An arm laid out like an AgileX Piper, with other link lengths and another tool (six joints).
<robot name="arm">
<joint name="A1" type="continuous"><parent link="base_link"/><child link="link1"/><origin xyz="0 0 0.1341"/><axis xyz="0 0 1"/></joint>
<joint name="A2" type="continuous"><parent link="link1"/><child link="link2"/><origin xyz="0 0 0"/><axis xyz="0 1 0"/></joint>
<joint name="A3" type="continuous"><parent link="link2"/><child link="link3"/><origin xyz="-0.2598 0 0.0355"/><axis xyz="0 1 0"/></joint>
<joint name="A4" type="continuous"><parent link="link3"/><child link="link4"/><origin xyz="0.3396 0 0.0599"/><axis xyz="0.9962 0 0.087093"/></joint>
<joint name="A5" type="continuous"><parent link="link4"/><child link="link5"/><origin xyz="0 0 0"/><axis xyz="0 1 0"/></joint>
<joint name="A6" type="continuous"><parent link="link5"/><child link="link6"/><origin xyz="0.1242 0 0.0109"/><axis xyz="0.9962 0 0.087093"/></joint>
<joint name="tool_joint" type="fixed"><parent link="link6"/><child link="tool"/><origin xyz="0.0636 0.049 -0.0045" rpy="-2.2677 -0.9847 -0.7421"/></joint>
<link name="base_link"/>
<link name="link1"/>
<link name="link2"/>
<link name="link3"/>
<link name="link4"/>
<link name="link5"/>
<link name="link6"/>
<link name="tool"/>
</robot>
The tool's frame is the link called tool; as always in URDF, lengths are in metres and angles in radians. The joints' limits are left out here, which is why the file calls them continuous.
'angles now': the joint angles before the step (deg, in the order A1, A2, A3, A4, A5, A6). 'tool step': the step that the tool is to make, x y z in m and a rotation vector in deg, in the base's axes. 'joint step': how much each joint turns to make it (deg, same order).
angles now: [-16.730 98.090 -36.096 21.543 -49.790 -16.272]
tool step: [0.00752 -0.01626 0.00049 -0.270 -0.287 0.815]
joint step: [-3.093 2.121 -2.693 -4.925 0.859 2.405]
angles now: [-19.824 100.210 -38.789 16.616 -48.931 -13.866]
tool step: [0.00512 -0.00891 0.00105 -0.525 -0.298 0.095]
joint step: [-1.261 1.319 -1.719 -1.719 0.057 0.573]
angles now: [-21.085 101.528 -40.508 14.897 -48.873 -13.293]
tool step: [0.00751 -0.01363 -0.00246 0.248 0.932 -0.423]
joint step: [-1.548 1.892 -2.866 -1.033 2.005 0.059]
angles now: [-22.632 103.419 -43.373 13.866 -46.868 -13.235]
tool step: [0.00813 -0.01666 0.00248 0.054 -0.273 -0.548]
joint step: [-1.833 1.890 -3.152 -1.546 1.205 0.858]
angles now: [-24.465 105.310 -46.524 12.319 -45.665 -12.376]
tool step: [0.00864 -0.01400 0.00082 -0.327 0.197 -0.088]
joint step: [-1.432 2.004 -3.208 -1.546 1.318 0.343]
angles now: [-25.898 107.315 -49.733 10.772 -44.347 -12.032]
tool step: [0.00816 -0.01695 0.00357 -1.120 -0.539 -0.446]
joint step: [-1.547 2.120 -3.323 -1.377 0.229 0.058]
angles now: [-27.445 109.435 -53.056 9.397 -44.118 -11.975]
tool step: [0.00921 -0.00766 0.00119 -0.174 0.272 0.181]
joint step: [-0.457 1.603 -2.864 -0.630 1.432 -0.058]
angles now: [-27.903 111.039 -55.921 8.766 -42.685 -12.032]
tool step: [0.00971 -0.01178 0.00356 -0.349 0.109 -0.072]
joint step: [-0.803 1.718 -3.437 -0.745 1.661 -0.057]
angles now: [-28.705 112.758 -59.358 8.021 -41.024 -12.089]
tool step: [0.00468 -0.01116 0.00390 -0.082 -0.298 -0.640]
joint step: [-0.801 1.032 -2.236 -0.112 0.917 0.055]
